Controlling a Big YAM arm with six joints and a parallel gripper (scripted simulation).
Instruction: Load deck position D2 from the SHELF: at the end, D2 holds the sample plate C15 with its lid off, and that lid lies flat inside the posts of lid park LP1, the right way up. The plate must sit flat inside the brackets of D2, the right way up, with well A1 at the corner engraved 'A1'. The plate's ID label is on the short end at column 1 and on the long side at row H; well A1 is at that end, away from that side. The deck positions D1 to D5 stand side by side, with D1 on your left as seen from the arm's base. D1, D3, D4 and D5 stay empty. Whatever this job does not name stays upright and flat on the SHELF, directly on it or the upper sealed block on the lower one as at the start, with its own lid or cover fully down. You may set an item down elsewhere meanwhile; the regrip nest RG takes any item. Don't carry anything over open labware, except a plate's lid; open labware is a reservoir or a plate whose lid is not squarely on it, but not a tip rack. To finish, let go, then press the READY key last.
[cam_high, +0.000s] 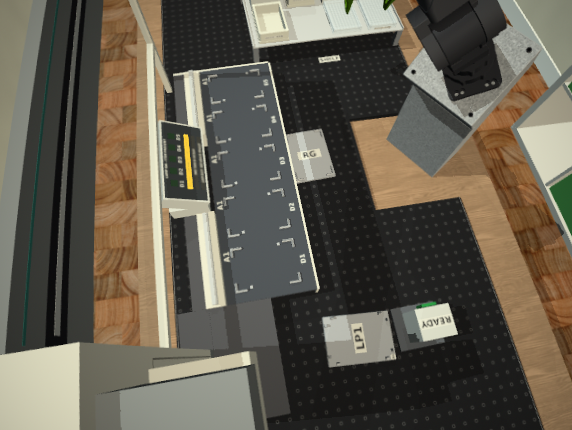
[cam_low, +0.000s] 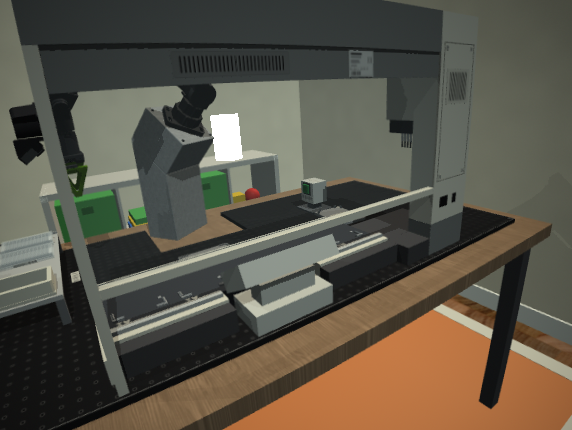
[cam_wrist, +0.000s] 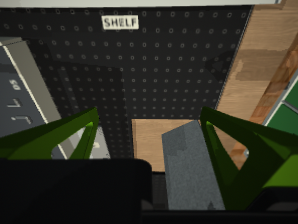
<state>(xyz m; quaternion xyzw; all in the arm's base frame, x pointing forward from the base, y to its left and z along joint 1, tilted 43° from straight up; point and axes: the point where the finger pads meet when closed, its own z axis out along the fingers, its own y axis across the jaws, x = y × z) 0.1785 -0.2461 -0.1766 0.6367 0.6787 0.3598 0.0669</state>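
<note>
Now: hand 15 cm to the left of the clear plate lid, 14 cm above it and 3 cm short of it. Round my hand: sample plate (15 cm to the right, 14 cm below, 3 cm ahead); shelf (20 cm to the right, 15 cm below, 10 cm ahead); shelf label (21 cm below, 6 cm ahead, 4 cm to the right).
</note>
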